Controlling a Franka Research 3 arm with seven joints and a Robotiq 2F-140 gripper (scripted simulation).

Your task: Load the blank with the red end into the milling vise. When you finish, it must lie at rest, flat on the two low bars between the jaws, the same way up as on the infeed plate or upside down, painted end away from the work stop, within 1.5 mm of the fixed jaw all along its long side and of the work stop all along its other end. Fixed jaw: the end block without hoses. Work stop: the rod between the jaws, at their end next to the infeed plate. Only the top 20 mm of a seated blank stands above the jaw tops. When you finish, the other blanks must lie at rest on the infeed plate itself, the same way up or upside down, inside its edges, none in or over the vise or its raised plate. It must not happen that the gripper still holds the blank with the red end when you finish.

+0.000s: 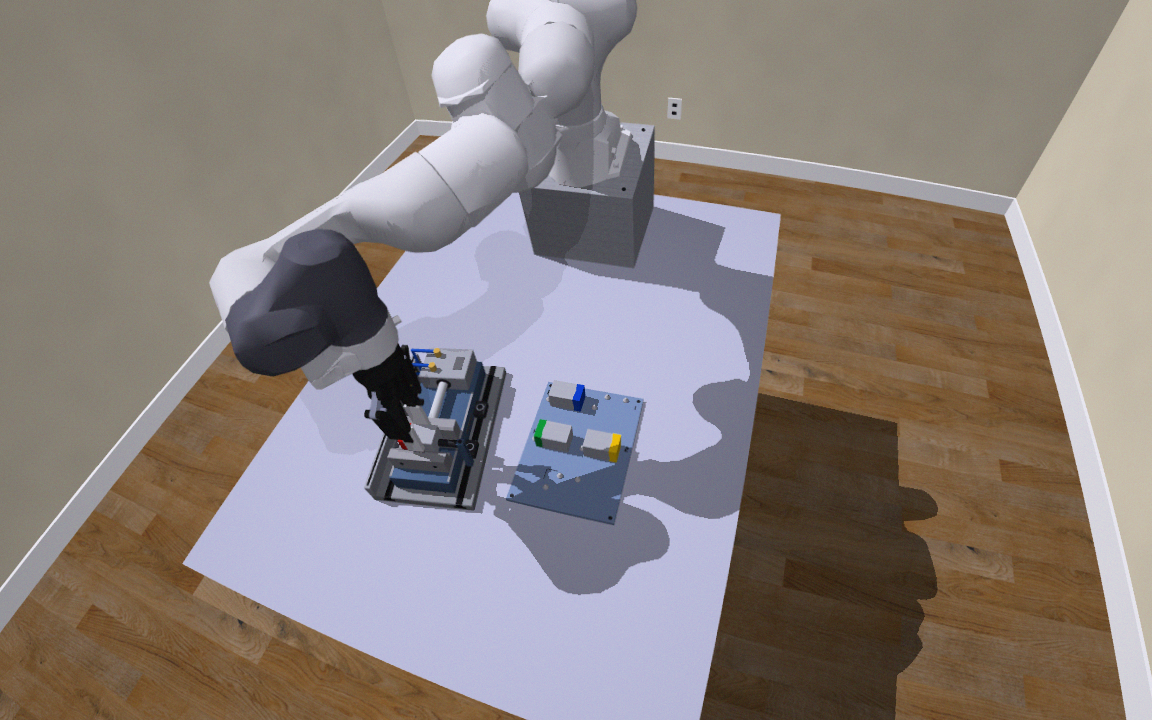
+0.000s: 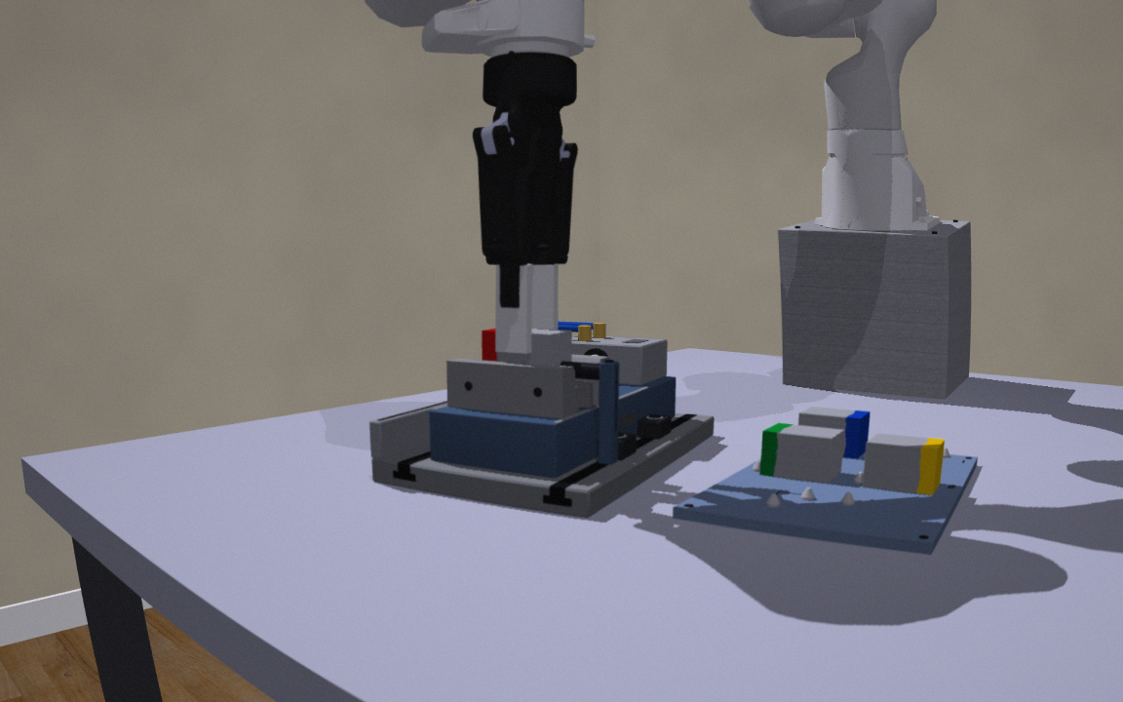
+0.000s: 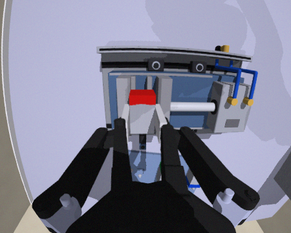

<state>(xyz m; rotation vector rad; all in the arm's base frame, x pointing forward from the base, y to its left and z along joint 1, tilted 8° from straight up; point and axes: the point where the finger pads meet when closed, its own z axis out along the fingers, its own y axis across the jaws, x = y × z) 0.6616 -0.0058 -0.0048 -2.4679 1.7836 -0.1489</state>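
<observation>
Right now my hand is 40 mm above the red-ended blank. Round my hand: hosed end block (160 mm behind, 60 mm below, 50 mm to the right); fixed jaw (60 mm below, 30 mm ahead, 10 mm to the left); blue work stop rod (80 mm below, 60 mm to the left, 20 mm behind).
</observation>
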